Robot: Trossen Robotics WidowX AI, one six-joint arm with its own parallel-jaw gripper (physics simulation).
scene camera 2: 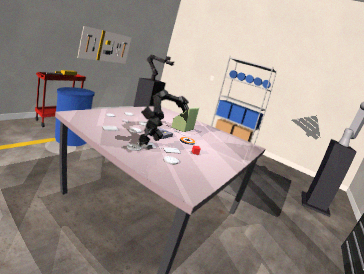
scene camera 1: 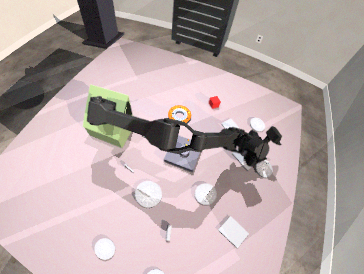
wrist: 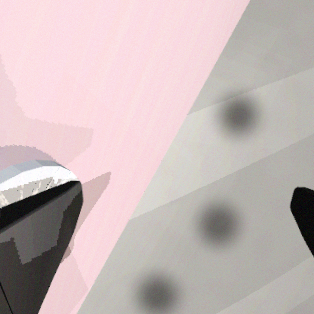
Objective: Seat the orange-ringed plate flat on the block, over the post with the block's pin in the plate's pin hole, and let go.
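Where they show: gripper, fingertip midpoint: (scene camera 2: 142,141) (scene camera 1: 273,151) (wrist: 189,194); arm's base, origin of the base link: (scene camera 2: 187,111) (scene camera 1: 107,108).
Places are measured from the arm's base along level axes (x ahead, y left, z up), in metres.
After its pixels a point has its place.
The orange-ringed plate (scene camera 1: 171,115) @(z -0.138, x 0.208, y 0.159 m) (scene camera 2: 183,139) @(z -0.138, x 0.264, y 0.157 m) lies flat on the table, behind the block in the first scene view and apart from it. The dark grey block (scene camera 1: 176,161) @(z -0.126, x 0.309, y -0.050 m) (scene camera 2: 166,134) @(z -0.127, x 0.336, y 0.056 m) is partly hidden under the arm; part of its post (scene camera 1: 185,154) @(z -0.112, x 0.333, y -0.015 m) shows, and a small yellow spot, probably the pin, shows beside the arm. My gripper (scene camera 1: 258,161) (scene camera 2: 143,143) @(z -0.085, x 0.687, y 0.122 m) (wrist: 189,194) @(z -0.085, x 0.687, y 0.122 m) is open and empty. It is well to the right of the block in the first scene view, near the table edge, low by a white disc (scene camera 1: 264,169) @(z -0.144, x 0.681, y 0.056 m) (wrist: 37,175) @(z -0.143, x 0.671, y 0.099 m). In the wrist view the left finger partly covers that disc.
A red cube (scene camera 1: 214,102) @(z -0.110, x 0.375, y 0.295 m) (scene camera 2: 196,150) @(z -0.124, x 0.393, y 0.324 m) lies near the plate. A green angled piece (scene camera 1: 111,137) @(z -0.074, x 0.043, y -0.075 m) (scene camera 2: 193,117) @(z -0.034, x -0.035, y 0.053 m) stands by the arm's base. White discs (scene camera 1: 148,194) @(z -0.141, x 0.257, y -0.209 m) (scene camera 1: 205,194) @(z -0.141, x 0.457, y -0.133 m), a white slab (scene camera 1: 233,231) @(z -0.144, x 0.601, y -0.235 m) and a small bar (scene camera 1: 168,233) @(z -0.136, x 0.376, y -0.315 m) lie around the block.
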